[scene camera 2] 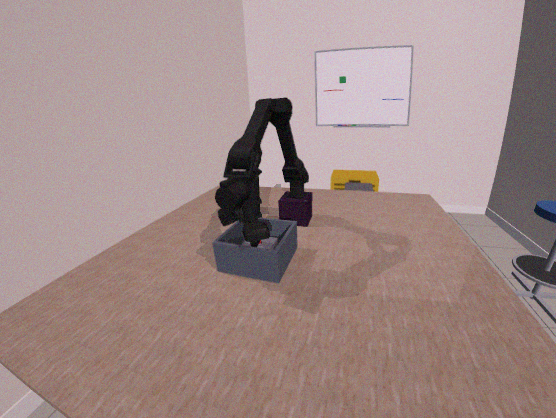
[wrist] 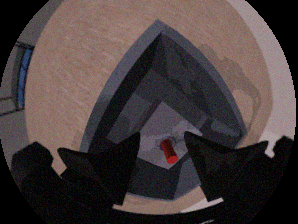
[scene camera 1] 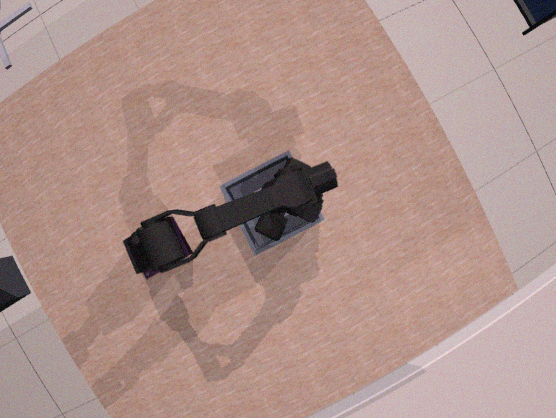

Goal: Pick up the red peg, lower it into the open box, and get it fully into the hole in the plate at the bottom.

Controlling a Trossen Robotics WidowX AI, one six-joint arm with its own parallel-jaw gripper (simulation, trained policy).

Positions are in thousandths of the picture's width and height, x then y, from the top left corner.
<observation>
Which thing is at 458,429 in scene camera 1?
A grey box.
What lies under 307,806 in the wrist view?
My gripper.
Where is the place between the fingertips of my gripper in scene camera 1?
At 506,487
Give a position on a plate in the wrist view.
At 542,547
</observation>
